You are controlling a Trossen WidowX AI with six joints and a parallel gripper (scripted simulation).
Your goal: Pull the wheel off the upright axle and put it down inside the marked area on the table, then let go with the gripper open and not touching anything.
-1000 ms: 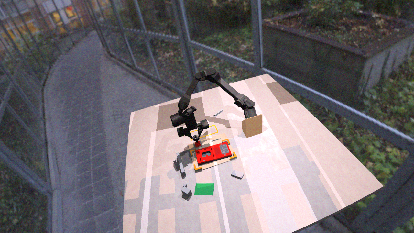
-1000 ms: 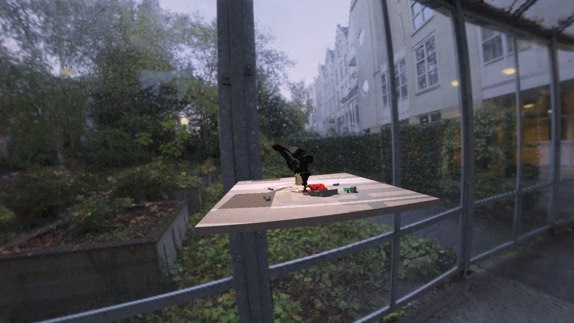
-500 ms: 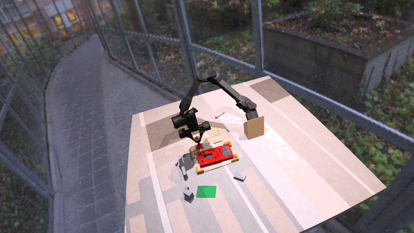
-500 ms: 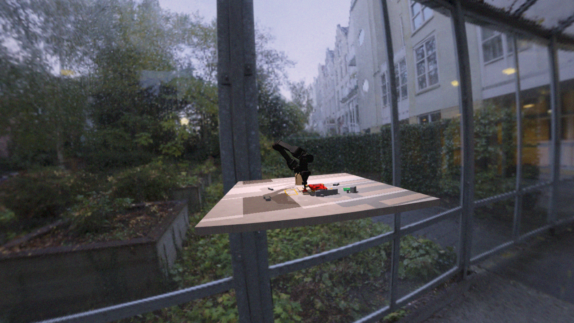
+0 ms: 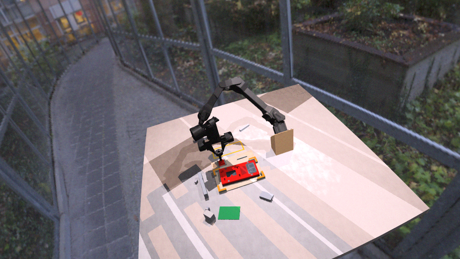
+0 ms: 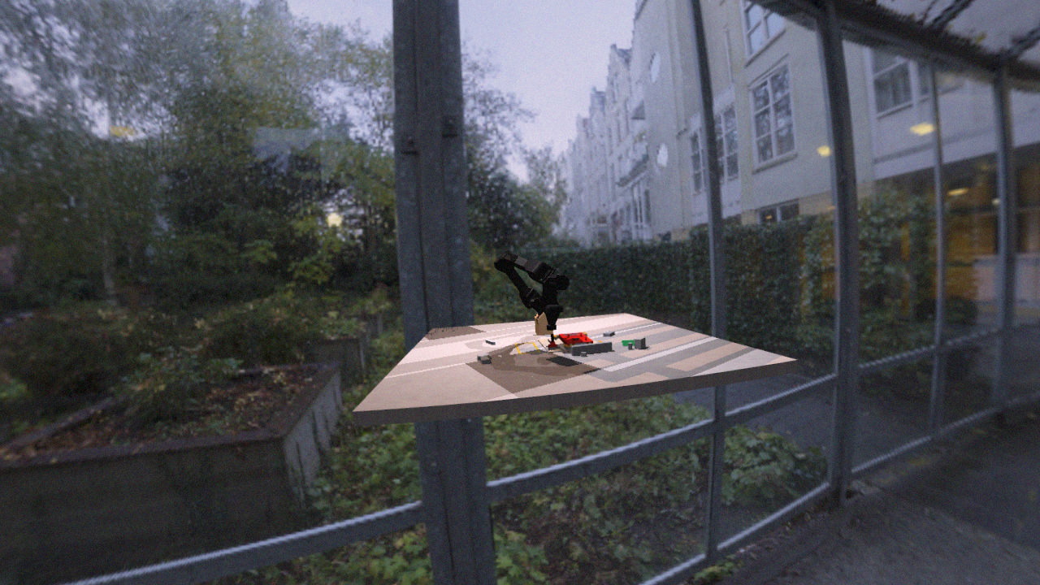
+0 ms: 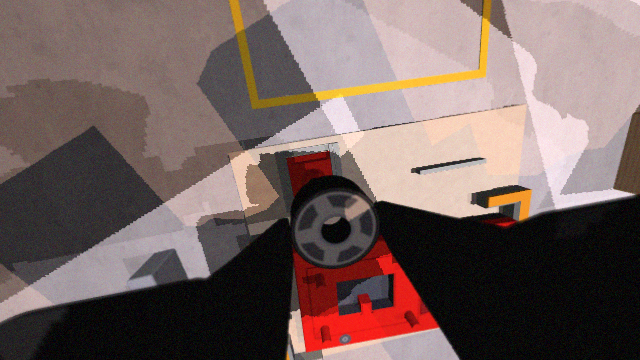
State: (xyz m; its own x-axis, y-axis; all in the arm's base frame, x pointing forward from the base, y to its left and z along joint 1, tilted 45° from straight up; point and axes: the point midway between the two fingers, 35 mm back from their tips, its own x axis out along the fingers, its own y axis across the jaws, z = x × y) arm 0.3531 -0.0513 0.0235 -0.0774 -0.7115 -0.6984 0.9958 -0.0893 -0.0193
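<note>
Now: the upright axle 50 mm below my gripper tip. Round my gripper tip: thin rod: 220 mm behind, 240 mm to the right, 80 mm below; wheel: right at my gripper tip.
</note>
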